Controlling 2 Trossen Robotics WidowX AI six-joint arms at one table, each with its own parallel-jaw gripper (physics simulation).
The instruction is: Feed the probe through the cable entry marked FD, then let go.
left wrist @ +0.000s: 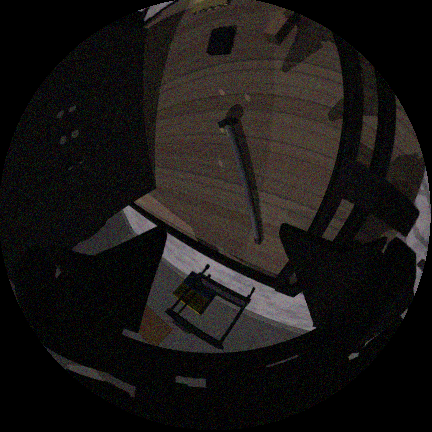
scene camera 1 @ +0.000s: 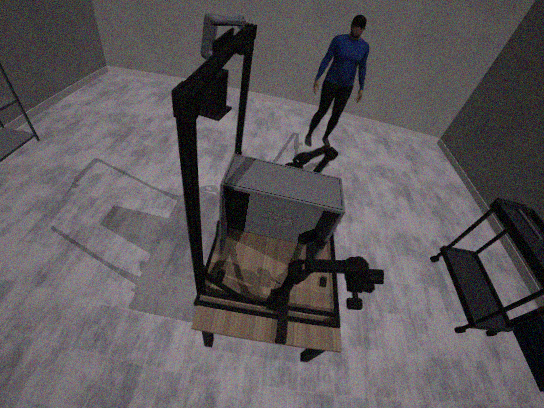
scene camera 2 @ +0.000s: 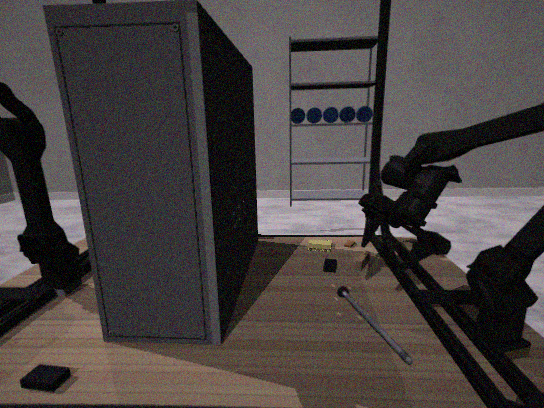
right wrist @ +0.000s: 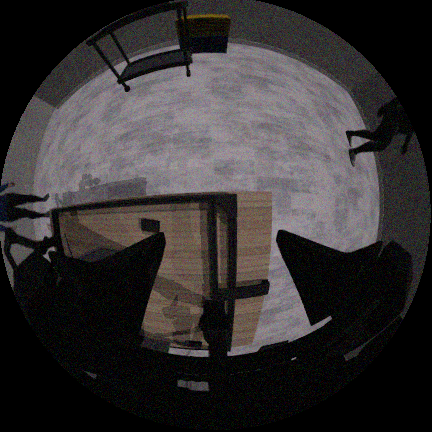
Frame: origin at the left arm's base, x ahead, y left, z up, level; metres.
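Seen in the pictures: left gripper, fingertip midpoint: (left wrist: 224,230) (scene camera 2: 381,259); right gripper, fingertip midpoint: (scene camera 1: 350,295) (right wrist: 222,237); left arm's base, origin of the base link: (scene camera 2: 498,337) (right wrist: 54,240); right arm's base, origin of the base link: (scene camera 1: 272,304) (scene camera 2: 60,282) (right wrist: 214,305).
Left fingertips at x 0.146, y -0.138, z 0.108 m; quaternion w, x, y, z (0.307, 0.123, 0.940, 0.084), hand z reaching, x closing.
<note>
Offsets run from my left fingertips to a thing's top centre. "pt": to the spot under its first point.
The probe, a thin grey rod with a dark round head {0.032 m ahead, 0.023 m left, 0.101 m down} (scene camera 2: 376,326) (left wrist: 246,175), lies on the wooden table beside the tall grey cabinet {0.340 m ahead, 0.294 m right, 0.437 m up} (scene camera 2: 135,175) (scene camera 1: 287,182). Small entry holes {pt 0.243 m ahead, 0.228 m right, 0.060 m up} (scene camera 2: 240,212) (left wrist: 68,125) show on the cabinet's dark side; their labels are too dark to read, so FD cannot be told. My left gripper (left wrist: 224,230) is open and empty, above the table; in scene camera 2 it hangs behind the probe's head, to the right. My right gripper (right wrist: 222,237) (scene camera 1: 369,291) is open and empty, out past the table's edge, away from the probe.
A black block {0.004 m back, 0.235 m right, 0.113 m down} (scene camera 2: 330,265) (left wrist: 221,40), a yellow block {0.040 m back, 0.386 m right, 0.116 m down} (scene camera 2: 320,245) and an orange piece {0.141 m back, 0.371 m right, 0.120 m down} (scene camera 2: 349,244) lie beyond the probe's head. Another black block {0.603 m ahead, 0.005 m right, 0.113 m down} (scene camera 2: 45,377) lies in front of the cabinet. Black rails (scene camera 2: 425,310) run along the table, and a black post (scene camera 1: 188,200) rises from it.
</note>
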